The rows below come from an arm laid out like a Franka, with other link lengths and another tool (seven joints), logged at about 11 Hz.
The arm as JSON. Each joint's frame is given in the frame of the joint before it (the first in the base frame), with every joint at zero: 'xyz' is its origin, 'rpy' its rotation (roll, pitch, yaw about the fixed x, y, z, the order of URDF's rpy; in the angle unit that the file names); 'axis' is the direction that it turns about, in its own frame. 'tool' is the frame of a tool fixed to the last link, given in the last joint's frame.
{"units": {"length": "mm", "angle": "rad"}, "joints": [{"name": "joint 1", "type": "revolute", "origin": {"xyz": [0.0, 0.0, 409.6], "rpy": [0.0, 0.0, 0.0]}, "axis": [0.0, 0.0, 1.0]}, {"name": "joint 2", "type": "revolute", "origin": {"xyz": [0.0, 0.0, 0.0], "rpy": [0.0, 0.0, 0.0]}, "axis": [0.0, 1.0, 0.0]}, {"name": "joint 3", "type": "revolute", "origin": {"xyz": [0.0, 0.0, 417.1], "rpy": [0.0, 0.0, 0.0]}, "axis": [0.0, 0.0, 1.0]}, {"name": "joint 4", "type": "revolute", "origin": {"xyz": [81.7, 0.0, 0.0], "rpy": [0.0, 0.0, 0.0]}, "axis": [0.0, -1.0, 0.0]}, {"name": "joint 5", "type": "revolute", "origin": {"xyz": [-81.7, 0.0, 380.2], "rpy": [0.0, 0.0, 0.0]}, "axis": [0.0, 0.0, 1.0]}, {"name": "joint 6", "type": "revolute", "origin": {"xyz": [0.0, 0.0, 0.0], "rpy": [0.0, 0.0, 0.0]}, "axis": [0.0, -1.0, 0.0]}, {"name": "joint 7", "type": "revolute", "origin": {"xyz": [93.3, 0.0, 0.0], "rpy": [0.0, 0.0, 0.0]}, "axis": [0.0, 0.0, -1.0]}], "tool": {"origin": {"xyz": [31.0, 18.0, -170.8], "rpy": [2.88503, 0.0, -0.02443]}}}
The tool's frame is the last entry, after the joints.
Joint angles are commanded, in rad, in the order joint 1, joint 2, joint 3, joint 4, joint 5, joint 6, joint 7. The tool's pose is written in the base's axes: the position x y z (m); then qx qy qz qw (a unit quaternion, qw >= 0). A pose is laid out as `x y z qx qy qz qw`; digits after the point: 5 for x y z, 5 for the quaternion.
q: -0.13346 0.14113 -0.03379 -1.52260 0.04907 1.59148 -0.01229
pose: 0.63298 -0.07837 0.67884 0.98997 -0.08567 -0.04558 0.10265
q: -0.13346 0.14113 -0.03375 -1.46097 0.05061 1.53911 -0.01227
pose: 0.63114 -0.07732 0.70362 0.99029 -0.08488 -0.04077 0.10224
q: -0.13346 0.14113 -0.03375 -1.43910 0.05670 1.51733 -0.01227
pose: 0.62975 -0.07583 0.71215 0.99066 -0.08430 -0.04041 0.09923
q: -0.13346 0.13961 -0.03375 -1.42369 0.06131 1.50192 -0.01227
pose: 0.62819 -0.07462 0.71910 0.99096 -0.08388 -0.03941 0.09701
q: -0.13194 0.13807 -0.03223 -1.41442 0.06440 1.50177 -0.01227
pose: 0.62881 -0.07229 0.72472 0.99137 -0.08284 -0.03384 0.09583
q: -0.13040 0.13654 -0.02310 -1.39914 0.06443 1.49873 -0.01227
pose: 0.62973 -0.06602 0.73291 0.99197 -0.07814 -0.02646 0.09587
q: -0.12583 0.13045 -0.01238 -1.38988 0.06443 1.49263 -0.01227
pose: 0.62827 -0.05657 0.74065 0.99267 -0.07085 -0.02108 0.09563
